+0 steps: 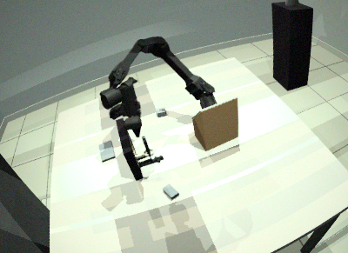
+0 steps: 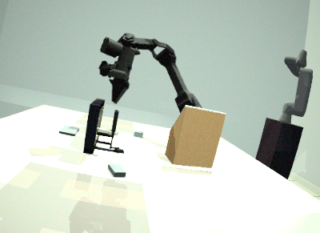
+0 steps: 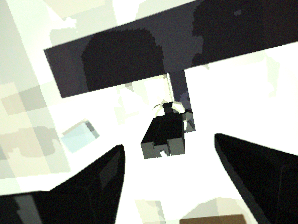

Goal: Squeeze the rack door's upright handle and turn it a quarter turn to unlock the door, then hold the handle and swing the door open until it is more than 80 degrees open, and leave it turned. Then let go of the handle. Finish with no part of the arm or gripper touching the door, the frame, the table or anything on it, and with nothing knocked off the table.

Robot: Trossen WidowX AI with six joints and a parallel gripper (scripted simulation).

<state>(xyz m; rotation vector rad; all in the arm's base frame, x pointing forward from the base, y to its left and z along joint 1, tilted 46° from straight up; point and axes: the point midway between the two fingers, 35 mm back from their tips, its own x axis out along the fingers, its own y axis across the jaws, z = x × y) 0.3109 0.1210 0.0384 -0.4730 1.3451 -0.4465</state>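
Right now the handle is 9 cm below my gripper tip, 2 cm behind it and 1 cm to the left of it. Round my gripper tip: grey flat plate: 19 cm ahead, 18 cm below, 15 cm to the right.
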